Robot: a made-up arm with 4 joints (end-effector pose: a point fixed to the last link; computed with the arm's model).
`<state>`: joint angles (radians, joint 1 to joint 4).
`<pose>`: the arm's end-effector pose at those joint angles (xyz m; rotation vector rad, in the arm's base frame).
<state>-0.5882 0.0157 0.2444 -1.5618</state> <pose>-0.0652 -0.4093 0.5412 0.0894 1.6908 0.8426</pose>
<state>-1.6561 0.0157 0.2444 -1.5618</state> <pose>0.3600 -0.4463 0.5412 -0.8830 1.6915 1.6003</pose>
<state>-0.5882 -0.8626 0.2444 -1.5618</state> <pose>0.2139 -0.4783 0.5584 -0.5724 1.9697 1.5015</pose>
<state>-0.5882 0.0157 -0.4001 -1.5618</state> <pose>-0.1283 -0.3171 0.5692 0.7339 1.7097 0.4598</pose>
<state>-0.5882 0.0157 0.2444 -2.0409</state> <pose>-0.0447 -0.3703 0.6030 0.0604 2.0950 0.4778</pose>
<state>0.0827 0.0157 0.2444 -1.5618</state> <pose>-0.2244 -0.1838 0.5412 0.6191 1.5134 0.3344</pose>
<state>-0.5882 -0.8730 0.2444 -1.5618</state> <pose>0.2174 -0.4776 0.5581 -0.5811 1.9717 1.5093</pose>
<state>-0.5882 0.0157 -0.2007 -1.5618</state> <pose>-0.1156 -0.3491 0.5582 0.5375 1.7183 0.5841</pose>
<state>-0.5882 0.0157 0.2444 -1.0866</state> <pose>-0.0614 -0.4249 0.4676 0.1124 1.2506 1.1431</pose>
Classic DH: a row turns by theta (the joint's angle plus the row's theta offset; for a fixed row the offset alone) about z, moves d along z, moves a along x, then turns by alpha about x. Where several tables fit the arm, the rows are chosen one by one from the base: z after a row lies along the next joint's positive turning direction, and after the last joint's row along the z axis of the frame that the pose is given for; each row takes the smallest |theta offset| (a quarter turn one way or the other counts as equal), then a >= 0, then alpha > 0; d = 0 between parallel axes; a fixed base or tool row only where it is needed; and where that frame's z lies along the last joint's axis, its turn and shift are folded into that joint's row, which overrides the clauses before.
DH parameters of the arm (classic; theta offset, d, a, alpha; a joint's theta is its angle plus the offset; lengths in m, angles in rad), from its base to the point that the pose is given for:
base (fixed): -0.3648 0 0.1912 3.1416
joint 1: 0.2605 -0.7772 -0.0253 -0.2859
joint 2: 0.165 0.4443 -0.0688 -2.4653
joint 3: 0.8798 0.1705 -0.0636 1.247
joint 4: -0.5091 0.0782 -0.038 -1.2605
tool (fixed): 0.8133 -0.1632 0 0

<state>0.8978 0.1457 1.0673 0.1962</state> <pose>-0.0787 -0.0673 0.3579 -0.2358 0.0206 0.8202</pose>
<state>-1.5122 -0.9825 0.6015 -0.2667</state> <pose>0.4886 -0.1747 0.3527 0.2294 -0.5006 -2.4520</pose>
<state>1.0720 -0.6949 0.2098 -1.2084</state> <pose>-0.2470 -0.0009 0.5083 0.9043 1.1129 0.3162</pose>
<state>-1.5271 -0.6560 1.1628 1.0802</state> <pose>0.2562 -0.1557 0.3928 -1.0318 0.4440 -1.6985</pose>
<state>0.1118 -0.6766 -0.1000 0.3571</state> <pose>-0.0633 -0.2579 0.3437 0.4069 -0.1102 1.2832</pose>
